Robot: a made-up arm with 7 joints.
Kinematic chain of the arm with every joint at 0, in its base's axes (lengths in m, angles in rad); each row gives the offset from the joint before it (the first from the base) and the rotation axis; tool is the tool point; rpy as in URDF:
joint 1: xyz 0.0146 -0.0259 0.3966 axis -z
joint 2: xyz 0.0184 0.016 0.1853 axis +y
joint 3: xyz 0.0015 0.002 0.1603 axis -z
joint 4: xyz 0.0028 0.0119 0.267 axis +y
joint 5: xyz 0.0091 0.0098 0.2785 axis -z
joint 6: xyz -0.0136 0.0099 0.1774 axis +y
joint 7: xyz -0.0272 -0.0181 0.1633 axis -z
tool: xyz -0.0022 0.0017 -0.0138 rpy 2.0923 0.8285 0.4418
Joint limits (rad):
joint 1: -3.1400..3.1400
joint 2: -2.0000..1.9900
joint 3: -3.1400..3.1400
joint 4: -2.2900..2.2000
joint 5: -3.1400..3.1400
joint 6: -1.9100..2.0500
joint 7: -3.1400..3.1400
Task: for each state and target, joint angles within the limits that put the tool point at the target. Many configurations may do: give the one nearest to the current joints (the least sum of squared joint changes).
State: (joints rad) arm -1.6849 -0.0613 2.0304 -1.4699 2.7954 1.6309 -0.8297
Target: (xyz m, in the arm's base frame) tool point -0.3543 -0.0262 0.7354
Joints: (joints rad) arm -1.8279 -0.1750 1.9064 -1.9809 2.7886 1.8646 -0.8303
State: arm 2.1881 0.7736 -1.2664 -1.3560 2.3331 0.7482 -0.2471
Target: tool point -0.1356 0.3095 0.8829
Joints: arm 2.3717 0.7678 -0.8004 -2.0330 2.4609 0.9182 -0.2494
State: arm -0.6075 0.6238 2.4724 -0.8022 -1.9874 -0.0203 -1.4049
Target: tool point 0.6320 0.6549 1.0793
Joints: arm -0.7119 0.9486 2.4672 -0.3037 -2.0196 0.0808 -1.4044
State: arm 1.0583 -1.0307 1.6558 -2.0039 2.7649 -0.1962 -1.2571
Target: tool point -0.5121 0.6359 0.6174
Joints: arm 0.1723 -1.3304 1.2516 -1.3551 2.8609 -0.2995 -1.2535
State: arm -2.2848 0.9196 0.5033 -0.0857 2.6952 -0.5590 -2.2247
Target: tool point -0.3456 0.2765 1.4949
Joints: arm -2.2219 0.4550 0.4628 -0.2453 2.7187 -0.4320 -2.2266
